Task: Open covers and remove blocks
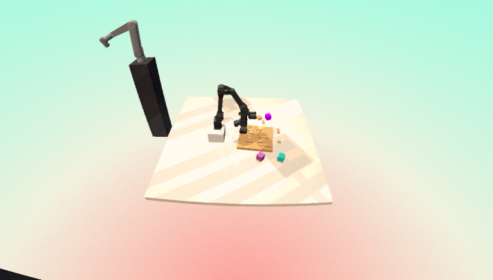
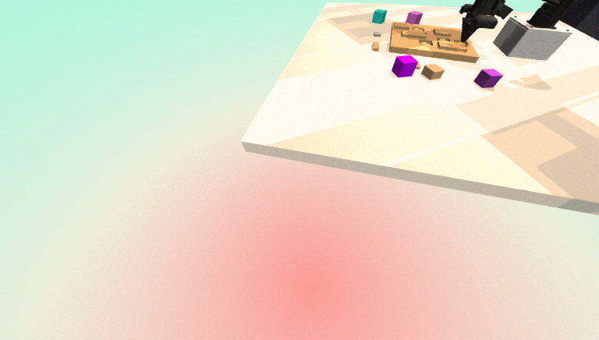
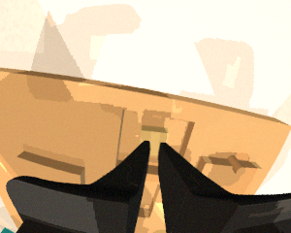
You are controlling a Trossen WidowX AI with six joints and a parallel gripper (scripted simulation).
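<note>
Now: the dark purple block 26 cm to the left of my gripper tip, 1 cm below it and 1 cm ahead of it. Also, from my gripper tip: small grey piece: 31 cm ahead, 9 cm to the right, 2 cm below; then magenta block: 28 cm to the right, 13 cm ahead; then small orange piece: 32 cm ahead, 5 cm to the left, 2 cm below.
</note>
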